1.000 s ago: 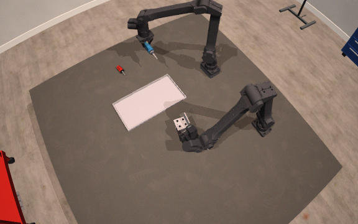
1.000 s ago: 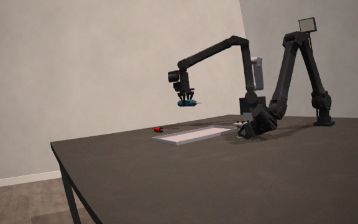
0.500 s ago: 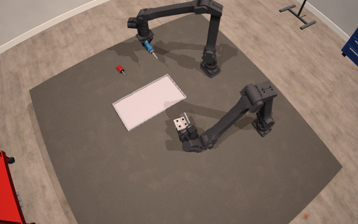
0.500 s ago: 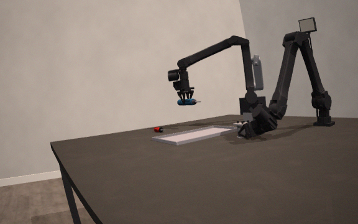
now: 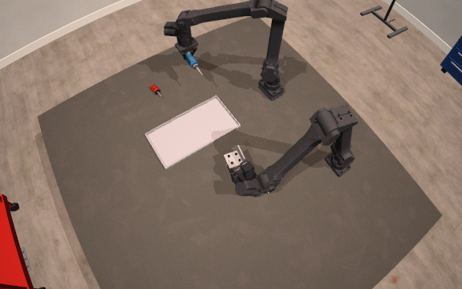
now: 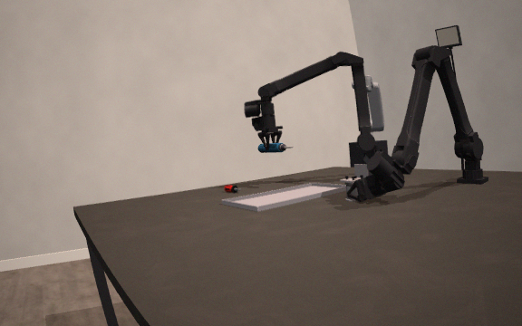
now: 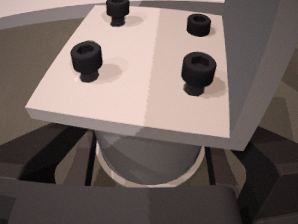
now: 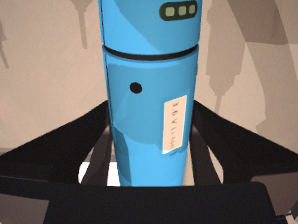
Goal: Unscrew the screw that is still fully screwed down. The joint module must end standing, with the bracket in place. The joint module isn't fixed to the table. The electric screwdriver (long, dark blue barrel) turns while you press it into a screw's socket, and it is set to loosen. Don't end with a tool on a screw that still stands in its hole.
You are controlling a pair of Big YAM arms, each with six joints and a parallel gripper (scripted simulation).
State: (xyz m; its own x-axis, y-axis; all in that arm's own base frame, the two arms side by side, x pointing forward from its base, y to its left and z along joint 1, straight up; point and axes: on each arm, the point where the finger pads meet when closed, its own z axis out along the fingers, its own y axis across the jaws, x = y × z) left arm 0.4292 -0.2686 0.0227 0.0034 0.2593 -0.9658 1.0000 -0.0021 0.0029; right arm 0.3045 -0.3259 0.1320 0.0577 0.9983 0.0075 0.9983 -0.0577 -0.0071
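My left gripper is now 5 cm below the white bracket plate. Also, from my left hand: red tool: 58 cm to the right, 9 cm ahead, 1 cm below; then flat white tray: 26 cm to the right, 6 cm ahead, 2 cm below.
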